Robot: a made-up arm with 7 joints.
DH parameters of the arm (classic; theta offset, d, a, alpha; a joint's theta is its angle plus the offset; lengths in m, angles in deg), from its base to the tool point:
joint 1: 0 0.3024 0 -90
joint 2: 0 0 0 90
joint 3: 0 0.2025 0.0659 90
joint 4: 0 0 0.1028 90
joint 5: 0 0.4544 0 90
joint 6: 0 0 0.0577 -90
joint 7: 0 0.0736 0 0
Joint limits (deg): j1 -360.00..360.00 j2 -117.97..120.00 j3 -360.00..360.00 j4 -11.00..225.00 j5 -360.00..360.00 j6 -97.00..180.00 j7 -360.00..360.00
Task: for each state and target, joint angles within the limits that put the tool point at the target. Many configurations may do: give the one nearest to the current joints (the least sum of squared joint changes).
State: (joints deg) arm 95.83 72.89 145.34 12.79 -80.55 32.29 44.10
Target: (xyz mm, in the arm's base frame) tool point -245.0 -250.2 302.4
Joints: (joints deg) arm 57.05 85.60 144.93 -10.03 -73.53 65.85 44.10
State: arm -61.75 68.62 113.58 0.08 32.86 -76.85 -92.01
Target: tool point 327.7 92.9 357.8
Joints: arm -101.79 79.43 112.74 12.84 34.16 -92.76 -92.01
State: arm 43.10 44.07 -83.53 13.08 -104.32 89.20 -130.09
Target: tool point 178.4 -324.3 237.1
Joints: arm 72.10 58.38 -87.62 10.27 -98.59 111.42 -130.09
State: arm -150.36 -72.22 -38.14 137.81 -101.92 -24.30 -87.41
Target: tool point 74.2 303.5 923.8
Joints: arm -144.26 -57.57 -37.77 122.37 -105.15 -28.32 -87.41
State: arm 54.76 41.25 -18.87 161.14 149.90 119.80 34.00
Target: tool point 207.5 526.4 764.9
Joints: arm 67.17 42.18 -16.50 156.26 149.97 105.73 34.00
